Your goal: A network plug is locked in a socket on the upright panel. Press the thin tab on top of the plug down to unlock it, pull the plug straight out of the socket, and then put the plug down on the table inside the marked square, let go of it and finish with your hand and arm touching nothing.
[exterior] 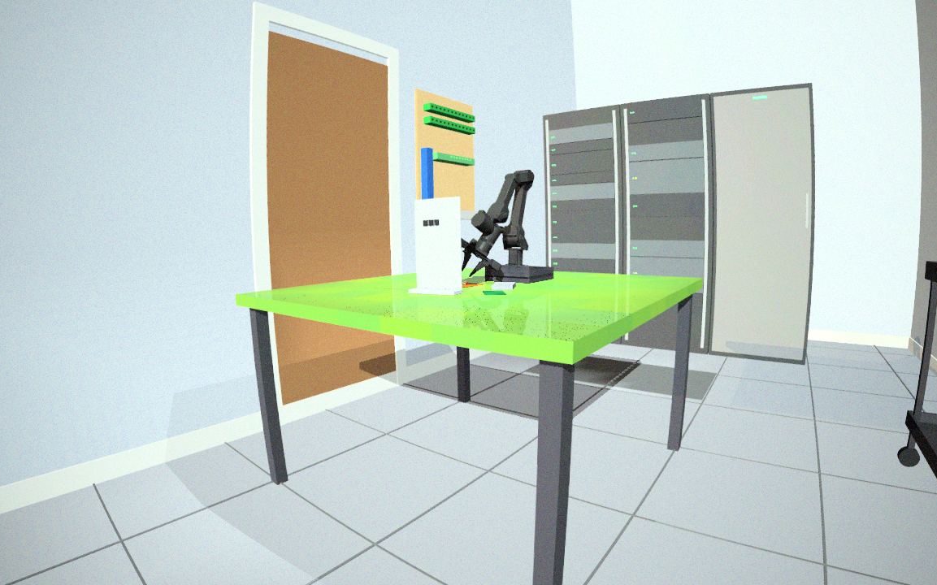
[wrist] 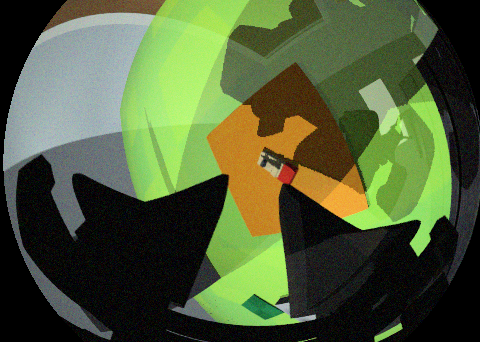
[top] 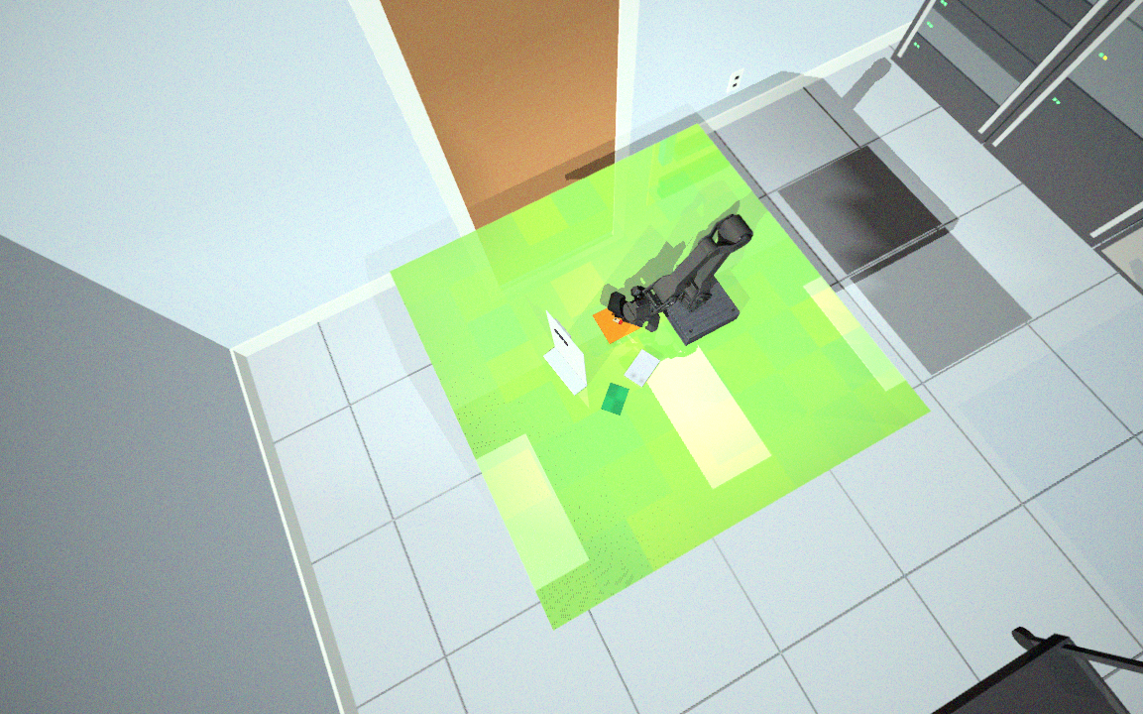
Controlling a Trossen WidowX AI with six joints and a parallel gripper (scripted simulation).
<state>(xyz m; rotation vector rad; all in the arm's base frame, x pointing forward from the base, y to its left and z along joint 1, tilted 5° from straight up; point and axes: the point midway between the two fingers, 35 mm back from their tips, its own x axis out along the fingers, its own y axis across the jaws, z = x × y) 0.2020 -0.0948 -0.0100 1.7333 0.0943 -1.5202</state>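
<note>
My gripper tip is now 30 mm above the network plug and 10 mm to the left of it. From my gripper tip the other things lie so: white upright panel 230 mm ahead, 100 mm above, 10 mm to the left; then orange marked square 40 mm below, 10 mm to the right; then pale grey plate 170 mm to the left, 50 mm ahead, 30 mm below.
</note>
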